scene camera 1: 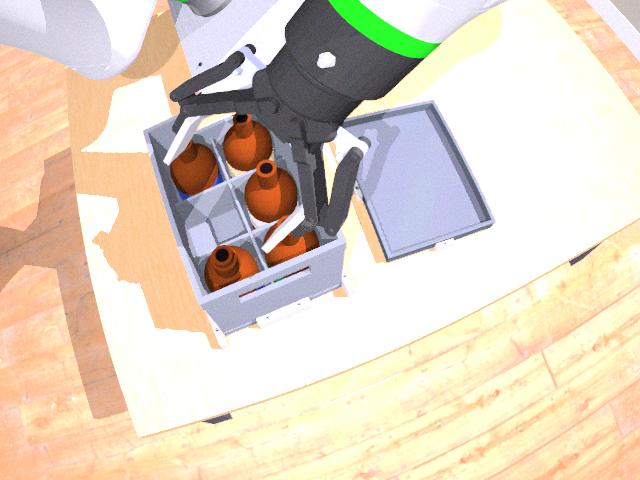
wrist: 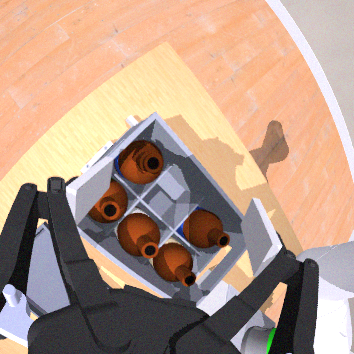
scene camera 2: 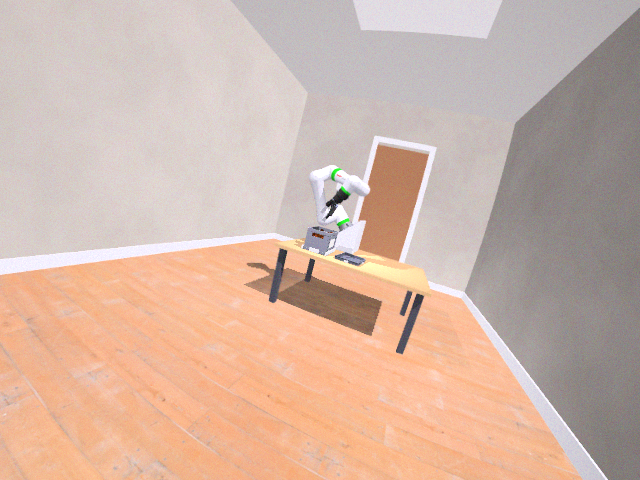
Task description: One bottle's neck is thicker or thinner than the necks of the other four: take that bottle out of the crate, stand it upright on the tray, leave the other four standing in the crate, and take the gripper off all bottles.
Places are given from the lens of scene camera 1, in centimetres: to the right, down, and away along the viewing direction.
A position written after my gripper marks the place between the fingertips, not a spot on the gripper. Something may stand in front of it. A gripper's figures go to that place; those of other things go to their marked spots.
my gripper [scene camera 1: 221, 196]: -10, -4, 52
grey tray [scene camera 1: 419, 191]: 16, -8, 83
